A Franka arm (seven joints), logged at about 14 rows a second.
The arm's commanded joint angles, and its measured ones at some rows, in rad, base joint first. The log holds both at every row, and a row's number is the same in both.
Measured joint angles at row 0:
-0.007, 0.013, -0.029, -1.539, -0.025, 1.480, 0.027
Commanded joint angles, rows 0 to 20:
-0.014, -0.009, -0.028, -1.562, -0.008, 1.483, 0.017
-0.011, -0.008, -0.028, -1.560, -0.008, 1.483, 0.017
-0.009, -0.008, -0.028, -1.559, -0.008, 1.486, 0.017
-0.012, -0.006, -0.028, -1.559, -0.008, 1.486, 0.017
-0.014, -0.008, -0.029, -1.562, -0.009, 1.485, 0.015
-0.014, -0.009, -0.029, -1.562, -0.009, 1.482, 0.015
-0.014, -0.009, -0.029, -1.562, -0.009, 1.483, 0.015
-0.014, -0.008, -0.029, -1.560, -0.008, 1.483, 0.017
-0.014, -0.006, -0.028, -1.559, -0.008, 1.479, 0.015
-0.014, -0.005, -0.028, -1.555, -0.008, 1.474, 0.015
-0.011, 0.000, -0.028, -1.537, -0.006, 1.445, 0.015
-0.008, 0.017, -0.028, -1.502, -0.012, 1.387, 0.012
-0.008, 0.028, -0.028, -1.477, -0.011, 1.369, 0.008
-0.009, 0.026, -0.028, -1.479, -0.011, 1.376, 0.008
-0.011, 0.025, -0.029, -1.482, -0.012, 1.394, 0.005
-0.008, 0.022, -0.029, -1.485, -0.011, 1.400, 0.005
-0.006, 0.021, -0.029, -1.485, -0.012, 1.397, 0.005
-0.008, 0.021, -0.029, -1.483, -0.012, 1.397, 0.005
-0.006, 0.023, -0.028, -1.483, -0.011, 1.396, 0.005
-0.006, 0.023, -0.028, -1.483, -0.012, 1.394, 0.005
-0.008, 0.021, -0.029, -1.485, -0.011, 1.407, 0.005
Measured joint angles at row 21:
-0.006, 0.013, -0.028, -1.507, -0.025, 1.413, 0.018
